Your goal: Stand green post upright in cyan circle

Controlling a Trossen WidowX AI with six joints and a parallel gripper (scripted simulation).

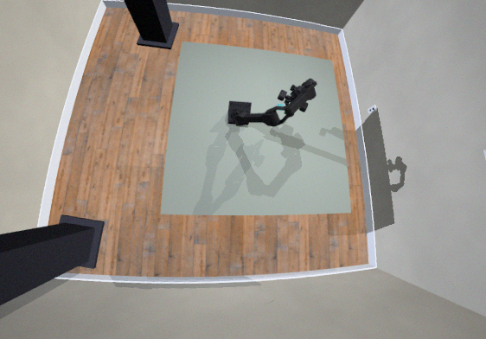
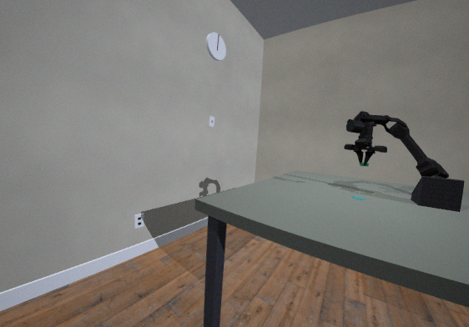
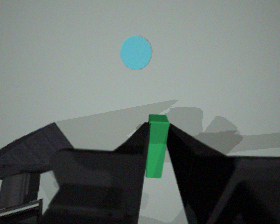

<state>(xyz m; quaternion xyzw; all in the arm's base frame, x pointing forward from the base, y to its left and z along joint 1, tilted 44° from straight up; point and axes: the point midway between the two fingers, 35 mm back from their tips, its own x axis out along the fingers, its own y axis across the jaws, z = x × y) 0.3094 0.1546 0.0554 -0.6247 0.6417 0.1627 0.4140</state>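
The cyan circle lies 19 cm below my hand and 8 cm to the left of it. From my hand the other things lie so: green post 3 cm below, 2 cm to the right, 1 cm behind.
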